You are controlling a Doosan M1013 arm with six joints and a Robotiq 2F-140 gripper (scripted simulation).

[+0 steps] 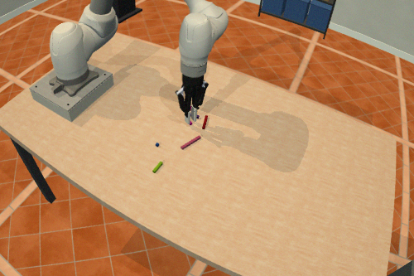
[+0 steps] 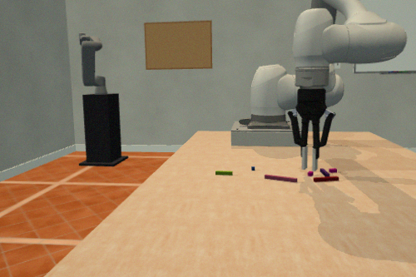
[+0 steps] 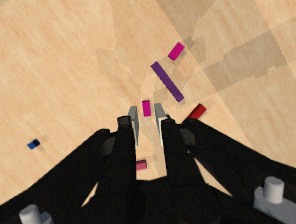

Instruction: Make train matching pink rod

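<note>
My gripper is now 50 mm to the right of the purple rod, 50 mm above it and 20 mm past it. From my hand the other things lie so: pink rod: 80 mm to the right, 50 mm below, 50 mm ahead; red rod: 50 mm below, 50 mm ahead, 40 mm to the left; blue rod: 160 mm to the right, 50 mm below, 40 mm behind.
</note>
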